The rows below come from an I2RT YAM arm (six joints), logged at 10 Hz.
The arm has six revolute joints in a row. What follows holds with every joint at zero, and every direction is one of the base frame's.
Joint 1 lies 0.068 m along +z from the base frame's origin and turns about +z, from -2.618 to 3.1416 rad.
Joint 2 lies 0.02 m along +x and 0.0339 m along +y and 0.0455 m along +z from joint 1 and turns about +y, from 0 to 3.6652 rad.
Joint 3 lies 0.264 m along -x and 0.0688 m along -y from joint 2 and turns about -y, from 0 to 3.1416 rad.
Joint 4 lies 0.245 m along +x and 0.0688 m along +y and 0.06 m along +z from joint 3 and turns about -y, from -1.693 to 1.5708 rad.
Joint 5 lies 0.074 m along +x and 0.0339 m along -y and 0.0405 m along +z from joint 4 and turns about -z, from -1.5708 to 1.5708 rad.
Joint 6 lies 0.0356 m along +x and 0.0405 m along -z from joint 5 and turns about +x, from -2.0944 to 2.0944 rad.
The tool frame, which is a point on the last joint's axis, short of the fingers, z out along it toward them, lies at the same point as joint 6; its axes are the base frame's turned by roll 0, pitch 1.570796 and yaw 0 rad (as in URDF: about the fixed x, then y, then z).
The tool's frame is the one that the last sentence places.
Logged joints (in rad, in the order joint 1, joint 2, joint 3, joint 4, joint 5, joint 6), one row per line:
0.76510, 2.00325, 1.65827, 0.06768, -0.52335, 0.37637
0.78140, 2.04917, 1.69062, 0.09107, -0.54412, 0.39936
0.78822, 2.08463, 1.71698, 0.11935, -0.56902, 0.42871
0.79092, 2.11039, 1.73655, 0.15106, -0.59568, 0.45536
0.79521, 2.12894, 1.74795, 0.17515, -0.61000, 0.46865
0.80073, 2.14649, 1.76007, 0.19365, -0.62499, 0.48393
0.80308, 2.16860, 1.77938, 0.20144, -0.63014, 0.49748
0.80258, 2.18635, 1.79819, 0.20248, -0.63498, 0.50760
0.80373, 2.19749, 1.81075, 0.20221, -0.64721, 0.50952
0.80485, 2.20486, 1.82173, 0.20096, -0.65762, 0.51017
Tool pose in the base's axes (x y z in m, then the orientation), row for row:
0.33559, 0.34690, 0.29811, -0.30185, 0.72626, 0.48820, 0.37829
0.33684, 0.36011, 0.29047, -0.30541, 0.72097, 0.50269, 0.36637
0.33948, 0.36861, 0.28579, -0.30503, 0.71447, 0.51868, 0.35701
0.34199, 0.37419, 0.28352, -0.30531, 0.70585, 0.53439, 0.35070
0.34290, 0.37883, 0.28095, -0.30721, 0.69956, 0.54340, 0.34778
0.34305, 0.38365, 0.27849, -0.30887, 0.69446, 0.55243, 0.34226
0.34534, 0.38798, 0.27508, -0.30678, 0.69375, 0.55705, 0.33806
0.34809, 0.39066, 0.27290, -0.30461, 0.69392, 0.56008, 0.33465
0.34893, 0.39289, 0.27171, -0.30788, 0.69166, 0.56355, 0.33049
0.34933, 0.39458, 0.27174, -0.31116, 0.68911, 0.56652, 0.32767
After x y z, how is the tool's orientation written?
As a quaternion, x y z w.
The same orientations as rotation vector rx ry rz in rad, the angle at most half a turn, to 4 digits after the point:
-0.7714, 1.8560, 1.2476
-0.7849, 1.8530, 1.2920
-0.7875, 1.8445, 1.3390
-0.7906, 1.8277, 1.3838
-0.7966, 1.8140, 1.4091
-0.8031, 1.8056, 1.4363
-0.7992, 1.8074, 1.4513
-0.7949, 1.8109, 1.4616
-0.8051, 1.8086, 1.4736
-0.8148, 1.8044, 1.4834

